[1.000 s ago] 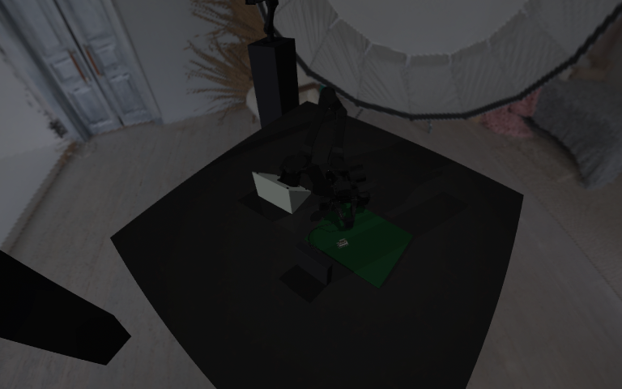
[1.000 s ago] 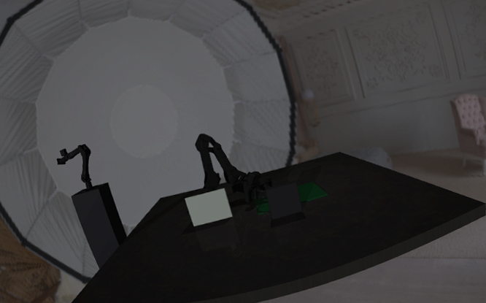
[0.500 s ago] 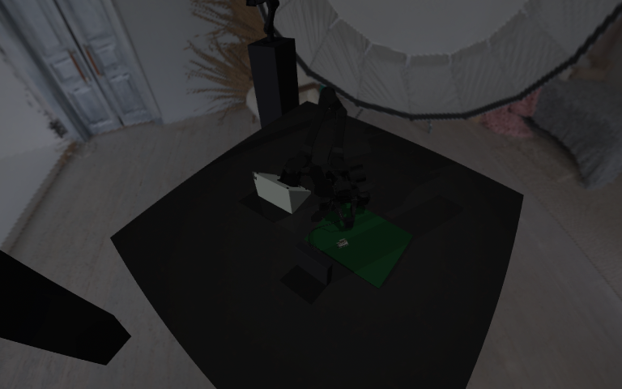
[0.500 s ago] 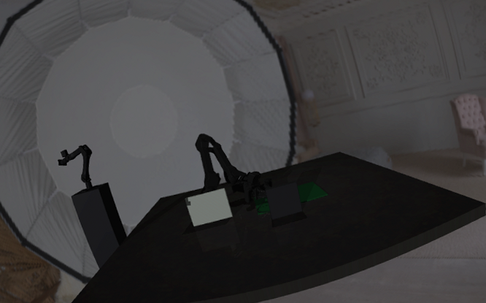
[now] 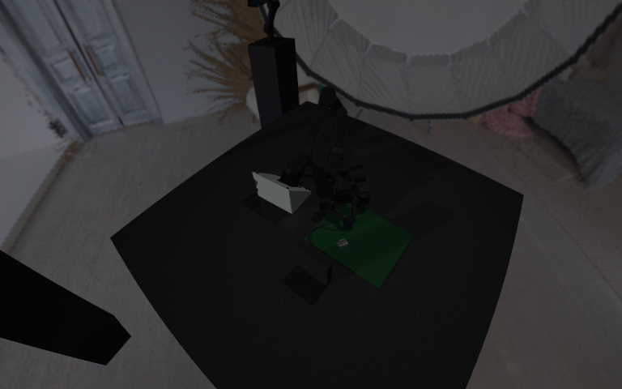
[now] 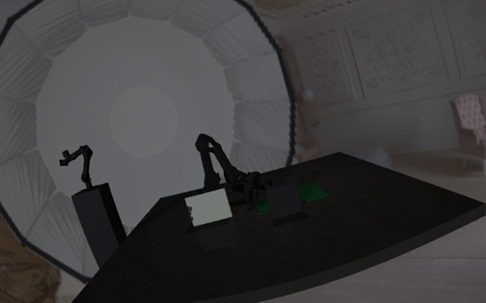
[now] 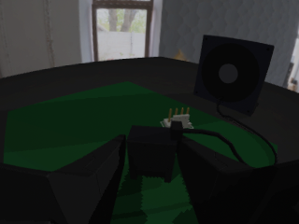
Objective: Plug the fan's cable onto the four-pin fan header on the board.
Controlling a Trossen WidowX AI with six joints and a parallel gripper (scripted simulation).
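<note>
Right now my gripper tip is 10 mm above the black plug. Round my gripper tip: fan box (20 mm behind, 210 mm to the right, 20 mm above); then green board (60 mm ahead, 20 mm to the right, 50 mm below).
</note>
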